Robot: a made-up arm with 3 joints. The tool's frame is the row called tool.
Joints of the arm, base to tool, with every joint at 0 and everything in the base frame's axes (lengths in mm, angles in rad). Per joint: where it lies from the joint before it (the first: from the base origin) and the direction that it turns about. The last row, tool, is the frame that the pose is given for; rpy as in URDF.
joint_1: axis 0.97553 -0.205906 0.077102 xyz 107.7 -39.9 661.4
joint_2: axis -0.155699 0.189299 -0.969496 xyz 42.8 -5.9 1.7
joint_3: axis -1 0 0 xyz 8.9 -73 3
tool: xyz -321.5 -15 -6.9 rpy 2.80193 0.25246 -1.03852
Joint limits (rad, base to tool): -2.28..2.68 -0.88..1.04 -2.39..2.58
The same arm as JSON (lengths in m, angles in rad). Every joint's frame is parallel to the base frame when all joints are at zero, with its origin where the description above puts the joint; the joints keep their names.
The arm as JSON. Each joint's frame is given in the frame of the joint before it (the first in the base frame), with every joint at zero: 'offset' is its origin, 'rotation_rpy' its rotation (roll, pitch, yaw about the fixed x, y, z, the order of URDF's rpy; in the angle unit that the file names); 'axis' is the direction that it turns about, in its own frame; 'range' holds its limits. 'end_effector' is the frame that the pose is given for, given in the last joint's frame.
{"length_unit": "m", "angle_unit": "rad", "chain": [{"id": "joint_1", "offset": [0.1077, -0.0399, 0.6614], "rotation_rpy": [0.0, 0.0, 0.0], "axis": [0.97553, -0.205906, 0.077102], "range": [-2.28, 2.68]}, {"id": "joint_2", "offset": [0.0428, -0.0059, 0.0017], "rotation_rpy": [0.0, 0.0, 0.0], "axis": [-0.155699, 0.189299, -0.969496], "range": [-0.88, 1.04]}, {"id": "joint_3", "offset": [0.0089, -0.073, 0.003], "rotation_rpy": [0.0, 0.0, 0.0], "axis": [-1.0, 0.0, 0.0], "range": [-2.39, 2.58]}], "end_effector": {"offset": [-0.3215, -0.015, -0.0069], "rotation_rpy": [2.8019, 0.2525, -1.0385]}}
